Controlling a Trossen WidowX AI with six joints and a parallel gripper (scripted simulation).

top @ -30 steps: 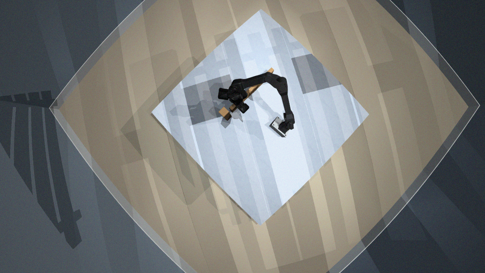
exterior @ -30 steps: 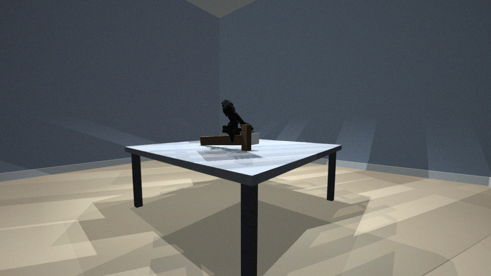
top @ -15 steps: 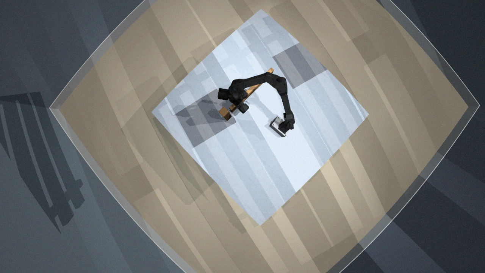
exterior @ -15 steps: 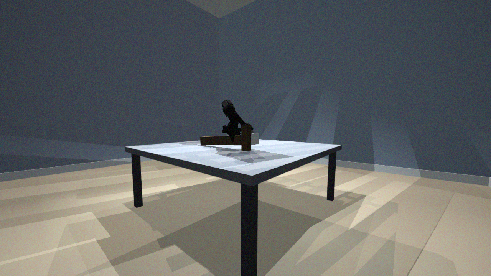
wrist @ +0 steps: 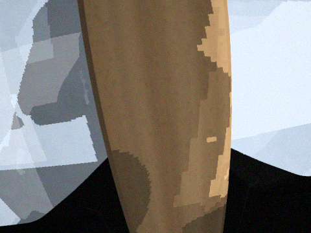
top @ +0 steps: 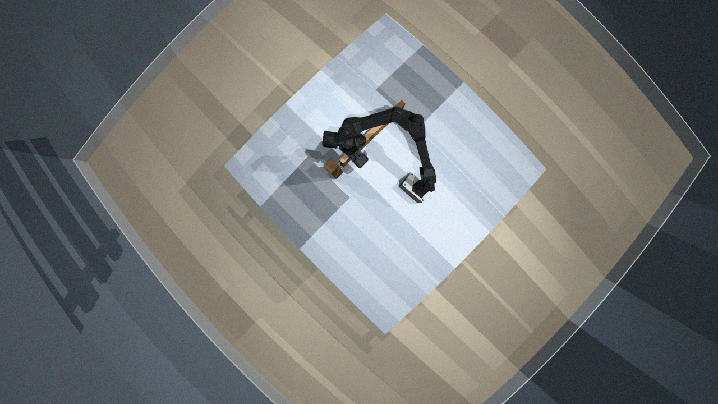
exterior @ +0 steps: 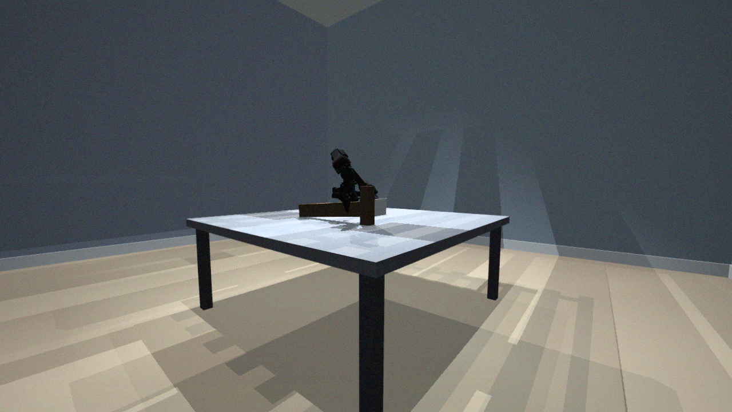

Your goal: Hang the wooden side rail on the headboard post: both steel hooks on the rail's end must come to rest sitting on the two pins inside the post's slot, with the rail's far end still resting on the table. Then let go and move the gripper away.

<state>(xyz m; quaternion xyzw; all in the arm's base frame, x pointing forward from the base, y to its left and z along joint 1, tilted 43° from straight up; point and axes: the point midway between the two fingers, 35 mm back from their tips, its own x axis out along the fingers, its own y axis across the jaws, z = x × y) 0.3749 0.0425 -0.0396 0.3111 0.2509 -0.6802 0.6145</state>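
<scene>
Now: gripper tip 110 mm to the right of the headboard post, 40 mm below it and 10 mm short of it.
</scene>
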